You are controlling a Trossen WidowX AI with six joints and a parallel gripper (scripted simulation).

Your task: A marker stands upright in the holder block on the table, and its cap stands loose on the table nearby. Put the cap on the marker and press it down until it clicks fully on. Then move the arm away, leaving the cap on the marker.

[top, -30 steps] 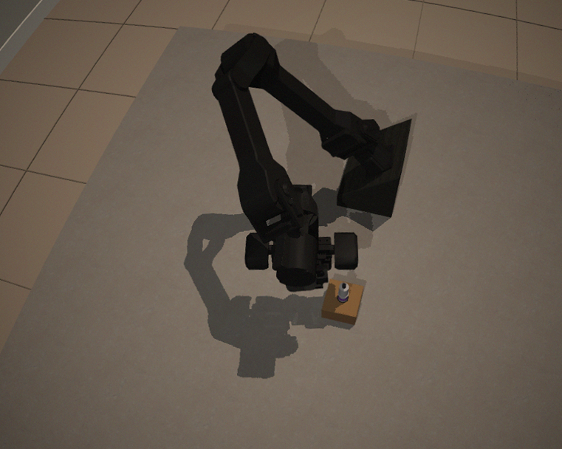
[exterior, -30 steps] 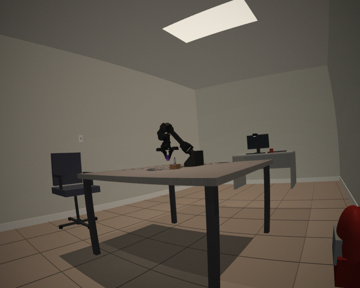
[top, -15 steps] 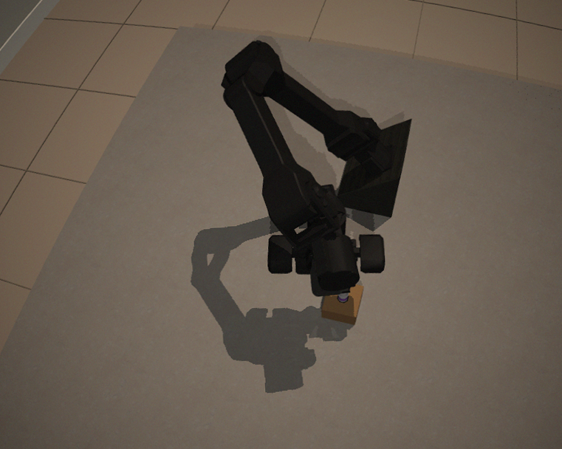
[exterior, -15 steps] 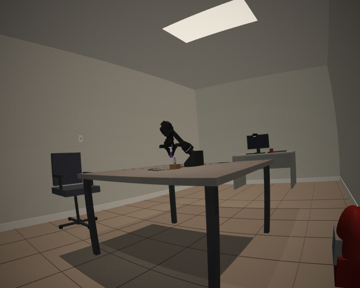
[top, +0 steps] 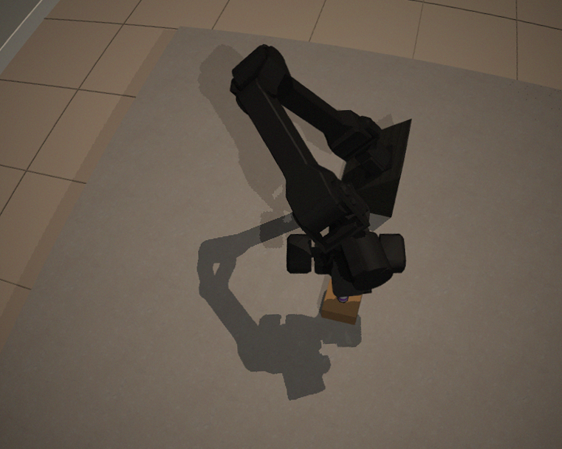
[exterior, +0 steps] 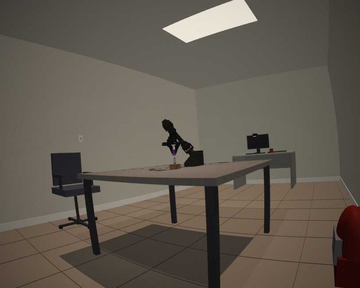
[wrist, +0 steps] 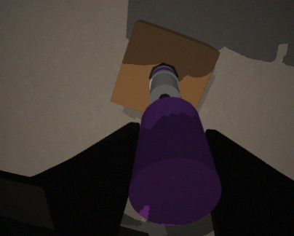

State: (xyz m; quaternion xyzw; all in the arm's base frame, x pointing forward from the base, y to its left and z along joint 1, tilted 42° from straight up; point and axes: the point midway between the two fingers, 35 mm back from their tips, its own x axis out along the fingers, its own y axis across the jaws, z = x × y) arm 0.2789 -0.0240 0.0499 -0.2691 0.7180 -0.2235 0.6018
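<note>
Now: gripper tip 11 cm above the holder block. The rest, counted from my gripper tip: purple cap (1 cm above).
</note>
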